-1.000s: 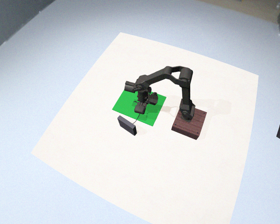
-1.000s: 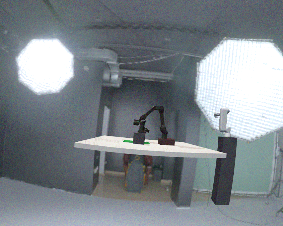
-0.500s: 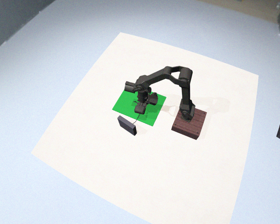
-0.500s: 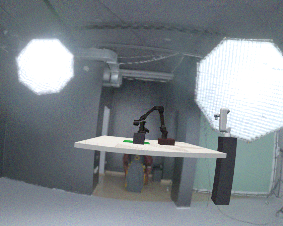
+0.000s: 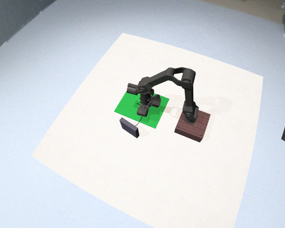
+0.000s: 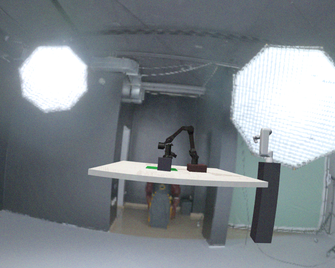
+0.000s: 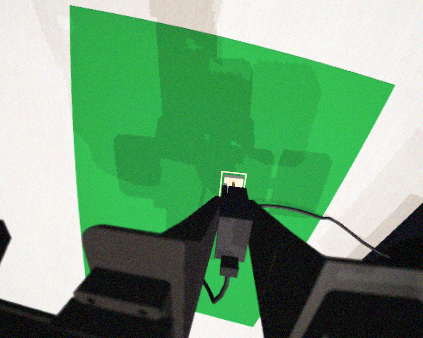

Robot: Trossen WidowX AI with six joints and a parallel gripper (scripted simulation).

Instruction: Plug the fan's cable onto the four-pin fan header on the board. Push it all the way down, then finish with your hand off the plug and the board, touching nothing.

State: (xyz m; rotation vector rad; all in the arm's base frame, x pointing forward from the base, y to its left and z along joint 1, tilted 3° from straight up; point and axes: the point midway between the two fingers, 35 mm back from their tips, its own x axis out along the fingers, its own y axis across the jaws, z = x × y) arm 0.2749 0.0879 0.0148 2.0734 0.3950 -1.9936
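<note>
My gripper tip is 10 mm short of the grey plug and 10 mm below it. Round my gripper tip: cream four-pin header 10 mm ahead, 40 mm below; fan 10 mm behind, 160 mm to the left, 20 mm above; green board 50 mm ahead, 20 mm to the right, 50 mm below.
</note>
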